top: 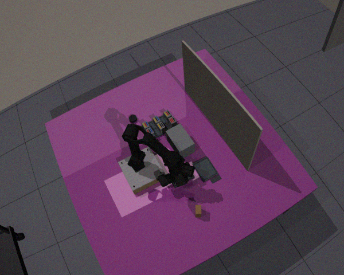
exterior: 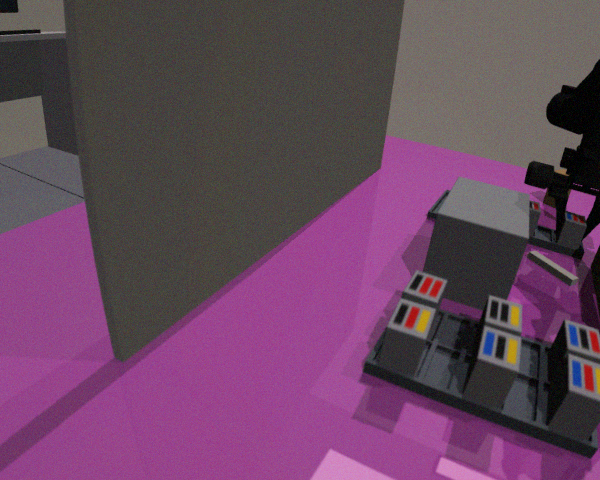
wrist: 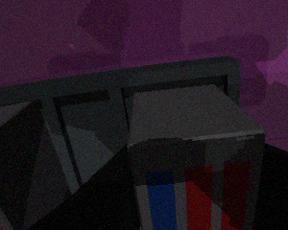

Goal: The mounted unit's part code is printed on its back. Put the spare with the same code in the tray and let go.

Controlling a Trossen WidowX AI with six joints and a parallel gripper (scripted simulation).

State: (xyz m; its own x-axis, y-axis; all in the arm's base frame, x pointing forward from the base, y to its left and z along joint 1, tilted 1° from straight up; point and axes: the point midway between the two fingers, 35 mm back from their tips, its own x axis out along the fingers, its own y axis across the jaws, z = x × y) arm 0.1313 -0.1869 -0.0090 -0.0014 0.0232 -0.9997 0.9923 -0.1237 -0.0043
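My gripper tip is now 40 mm short of the rack and 10 mm above it. Round my gripper tip: dark tray 170 mm ahead, 40 mm to the right, 10 mm below; grey bar 100 mm to the left, 30 mm ahead, 10 mm below; tan block 220 mm to the right, 20 mm above, 10 mm behind.
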